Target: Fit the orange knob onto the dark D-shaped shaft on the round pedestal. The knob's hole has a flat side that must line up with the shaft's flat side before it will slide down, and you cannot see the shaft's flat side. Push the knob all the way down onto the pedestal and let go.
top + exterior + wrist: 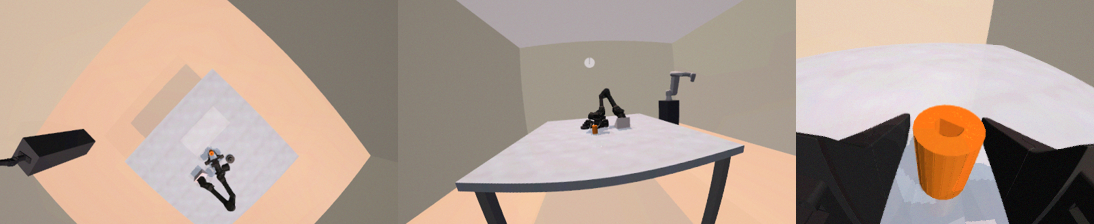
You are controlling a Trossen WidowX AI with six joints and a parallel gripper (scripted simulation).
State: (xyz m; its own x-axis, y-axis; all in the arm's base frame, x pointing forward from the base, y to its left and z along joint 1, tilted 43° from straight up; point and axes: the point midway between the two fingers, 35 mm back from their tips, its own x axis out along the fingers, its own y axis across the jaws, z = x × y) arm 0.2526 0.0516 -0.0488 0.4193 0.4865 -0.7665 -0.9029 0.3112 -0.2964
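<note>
The orange knob lies 2 cm to the right of my gripper tip, 2 cm below it and 1 cm behind it. Also, from my gripper tip: round dark pedestal 21 cm to the right, 6 cm ahead, 2 cm below.
</note>
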